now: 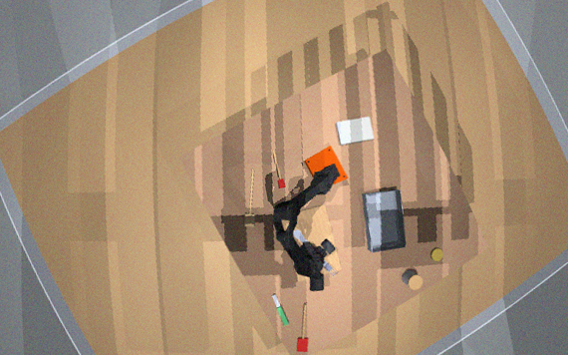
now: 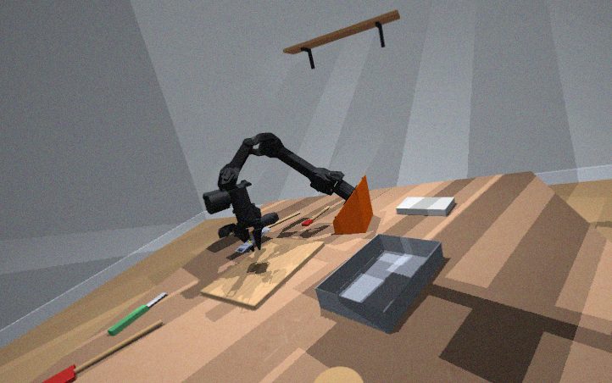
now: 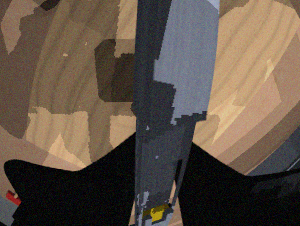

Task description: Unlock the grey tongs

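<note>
Now: the wooden board 70 mm below my gripper tip and 30 mm behind it. The rest, counted from my gripper tip: grey roasting tin 400 mm to the left, 50 mm below, 30 mm ahead; white block 470 mm to the left, 460 mm behind, 70 mm below.
</note>
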